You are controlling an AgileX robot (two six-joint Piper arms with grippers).
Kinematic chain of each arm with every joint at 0, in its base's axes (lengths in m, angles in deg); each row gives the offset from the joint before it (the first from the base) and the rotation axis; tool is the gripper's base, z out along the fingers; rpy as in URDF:
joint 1: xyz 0 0 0.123 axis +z
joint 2: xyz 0 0 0 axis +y
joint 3: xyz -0.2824 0 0.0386 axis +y
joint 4: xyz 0.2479 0 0.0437 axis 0.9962 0 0.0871
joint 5: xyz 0 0 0 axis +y
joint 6: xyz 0.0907 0 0.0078 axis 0.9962 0 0.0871
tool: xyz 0 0 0 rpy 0 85 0
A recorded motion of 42 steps. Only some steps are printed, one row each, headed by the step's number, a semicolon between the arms.
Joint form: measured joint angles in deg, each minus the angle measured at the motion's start. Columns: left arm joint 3, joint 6, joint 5, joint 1, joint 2, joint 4; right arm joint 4, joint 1, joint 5, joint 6, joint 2, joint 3.
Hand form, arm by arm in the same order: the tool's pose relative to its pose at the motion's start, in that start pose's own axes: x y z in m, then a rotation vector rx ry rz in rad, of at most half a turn. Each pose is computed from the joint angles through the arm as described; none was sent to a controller.
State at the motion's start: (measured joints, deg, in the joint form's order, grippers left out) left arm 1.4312 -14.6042 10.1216 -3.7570 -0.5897 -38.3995; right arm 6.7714 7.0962 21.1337 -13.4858 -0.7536 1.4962
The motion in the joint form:
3: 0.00 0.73 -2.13 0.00 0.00 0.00; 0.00 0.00 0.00 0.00 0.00 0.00
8: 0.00 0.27 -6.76 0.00 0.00 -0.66; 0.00 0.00 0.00 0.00 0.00 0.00
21: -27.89 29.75 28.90 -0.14 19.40 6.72; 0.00 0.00 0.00 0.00 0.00 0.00
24: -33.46 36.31 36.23 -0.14 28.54 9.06; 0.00 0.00 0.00 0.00 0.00 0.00
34: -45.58 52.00 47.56 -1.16 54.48 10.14; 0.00 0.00 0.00 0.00 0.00 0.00
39: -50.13 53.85 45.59 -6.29 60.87 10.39; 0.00 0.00 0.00 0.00 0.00 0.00
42: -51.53 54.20 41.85 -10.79 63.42 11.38; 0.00 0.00 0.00 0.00 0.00 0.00
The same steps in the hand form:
3: -0.0033 -0.0009 -0.0001 0.0091 -0.0360 0.0127; 0.0000 0.0000 0.0000 0.0000 0.0000 0.0000
8: -0.0104 -0.0028 -0.0006 0.0308 -0.1139 -0.0067; 0.0000 0.0000 0.0000 0.0000 0.0000 0.0000
21: -0.0464 -0.0935 0.0040 0.0333 0.3901 0.6559; 0.0000 0.0000 0.0000 0.0000 0.0000 0.0000
24: -0.0525 -0.1018 0.0226 0.0039 0.5761 0.7813; 0.0000 0.0000 0.0000 0.0000 0.0000 0.0000
34: -0.0561 -0.1048 0.0976 0.0344 1.0225 0.9434; 0.0000 0.0000 0.0000 0.0000 0.0000 0.0000
39: -0.0497 -0.1183 0.1237 0.1105 1.0599 1.0078; 0.0000 0.0000 0.0000 0.0000 0.0000 0.0000
42: -0.0399 -0.1272 0.1357 0.1598 1.0477 1.0669; 0.0000 0.0000 0.0000 0.0000 0.0000 0.0000

